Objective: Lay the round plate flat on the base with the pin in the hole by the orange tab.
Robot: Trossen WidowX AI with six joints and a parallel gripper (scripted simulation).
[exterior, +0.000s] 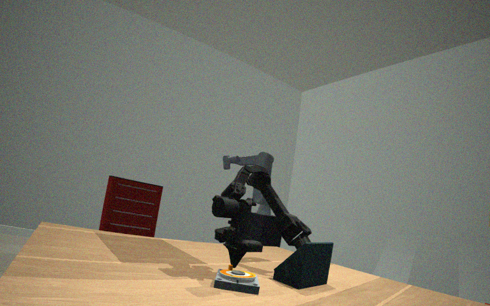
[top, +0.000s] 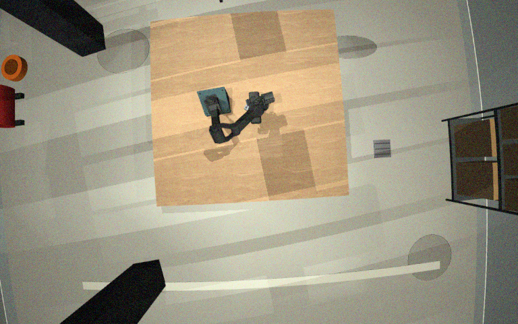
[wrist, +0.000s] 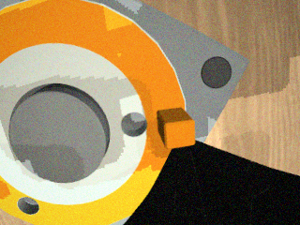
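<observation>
My gripper tip is now 50 mm to the right of the square grey base, 20 mm short of it and 10 mm above it.
</observation>
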